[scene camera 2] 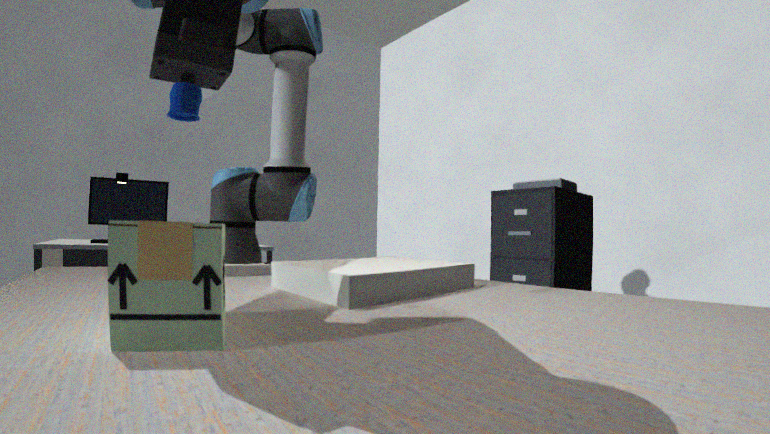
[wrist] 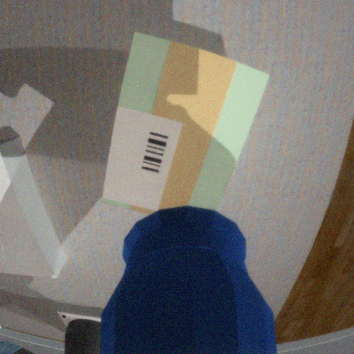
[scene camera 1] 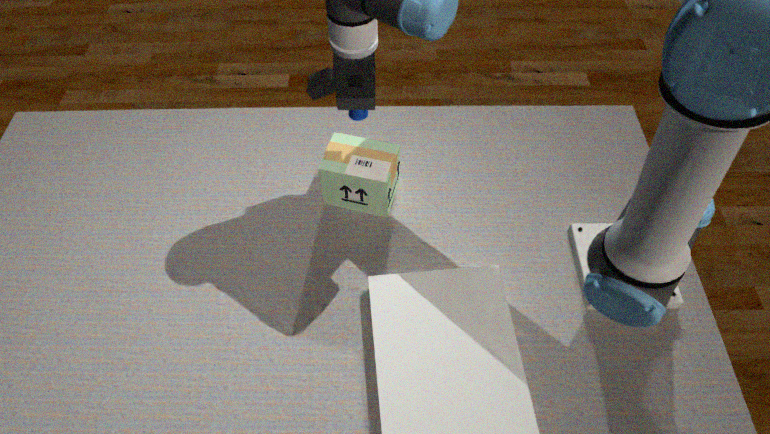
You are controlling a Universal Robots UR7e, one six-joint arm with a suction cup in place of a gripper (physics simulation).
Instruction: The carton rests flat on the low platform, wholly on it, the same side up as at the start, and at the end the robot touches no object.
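Places are measured from the arm's base along level axes (x ahead, y left, z up), in metres.
Pixels of known places: hand at its tool point: [scene camera 2: 183, 116] [scene camera 1: 358, 113]; arm's base at its link origin: [scene camera 2: 231, 261].
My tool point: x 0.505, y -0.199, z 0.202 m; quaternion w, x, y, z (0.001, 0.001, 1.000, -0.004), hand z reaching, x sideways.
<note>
Ahead of a thing's pixels: the offset from my tool point to its middle. Level surfaces: height alone.
A light green carton @(0.002 m ahead, 0.001 m left, 0.171 m down) [scene camera 1: 354, 186] [scene camera 2: 166, 293] [wrist: 142, 155] with an orange tape band and a white barcode label on top stands upright on the table, its printed arrows pointing up. The low white platform @(0.149 m back, 0.380 m left, 0.204 m down) [scene camera 1: 442, 345] [scene camera 2: 409, 285] [wrist: 35, 225] lies apart from it, nearer the front in scene camera 1. My gripper, a blue suction cup [scene camera 1: 358, 114] [scene camera 2: 184, 102] [wrist: 185, 220], hangs above the carton with a gap of air between them. It is open and holds nothing. In the wrist view the cup covers a corner part of the carton's top.
The arm's base plate [scene camera 1: 579, 242] is fixed at the right of the table @(0.228 m down) [scene camera 1: 107, 226] in scene camera 1. The arm's shadow falls across the table and part of the platform. A dark drawer cabinet [scene camera 2: 521, 242] and a monitor [scene camera 2: 128, 200] on a desk stand in the background.
</note>
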